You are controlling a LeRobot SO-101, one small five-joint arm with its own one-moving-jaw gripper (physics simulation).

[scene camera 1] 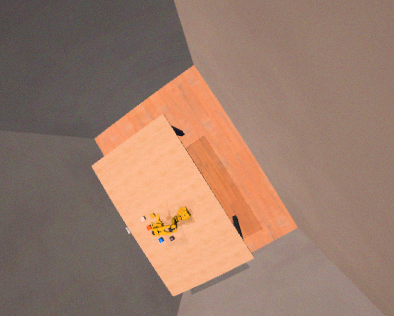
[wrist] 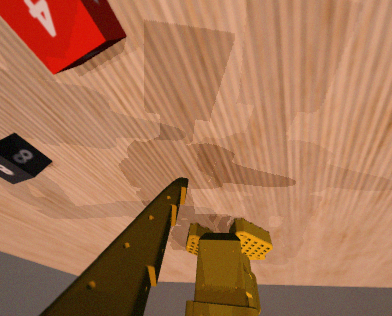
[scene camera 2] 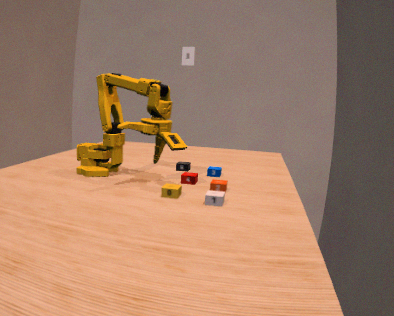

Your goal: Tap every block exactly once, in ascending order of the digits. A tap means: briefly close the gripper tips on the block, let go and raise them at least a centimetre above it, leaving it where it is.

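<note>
My gripper is fully open and empty, above the table left of the black and red blocks in scene view 2; the wrist view shows one notched jaw. The blocks lie apart: yellow 0, white 1, orange block with a blurred digit, blue 3, red 4 and black 8. In the wrist view the red block is at the top left, partly cut off, and the black one at the left edge. The arm hides the red block in scene view 1.
The wooden table bears the arm and blocks. The yellow arm base stands left of the blocks in scene view 2. The table's edge runs beyond the white and orange blocks. Arm shadows cross the wood.
</note>
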